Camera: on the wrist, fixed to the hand. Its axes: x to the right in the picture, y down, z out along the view.
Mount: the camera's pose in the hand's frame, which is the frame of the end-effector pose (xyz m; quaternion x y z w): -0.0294 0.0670 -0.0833 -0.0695 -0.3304 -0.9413 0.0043
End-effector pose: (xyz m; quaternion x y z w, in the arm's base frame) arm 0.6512 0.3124 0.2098 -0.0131 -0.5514 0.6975 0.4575
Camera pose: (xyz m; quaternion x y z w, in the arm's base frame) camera 0.6700 0.3581 0.1105 0.7176 -0.2143 -0.4616 0.4754
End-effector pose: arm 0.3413 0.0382 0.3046 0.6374 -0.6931 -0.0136 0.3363
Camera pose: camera 0.3218 0.1111 0.3858 -0.6273 -0.4868 0.5754 0.1961
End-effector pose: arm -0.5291 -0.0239 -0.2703 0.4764 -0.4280 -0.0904 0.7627
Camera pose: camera -0.5038 0.0817 -0.2481 -0.3220 -0.2009 0.9054 0.1901
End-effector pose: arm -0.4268 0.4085 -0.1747 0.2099 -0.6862 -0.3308 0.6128
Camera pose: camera -0.3326 0.4589 -0.1452 -0.4950 -0.0152 0.6953 0.5209
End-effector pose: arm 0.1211 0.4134 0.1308 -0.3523 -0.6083 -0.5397 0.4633
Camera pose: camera 0.2081 0.3450 0.1242 -0.3605 0.4498 0.3643 0.7314
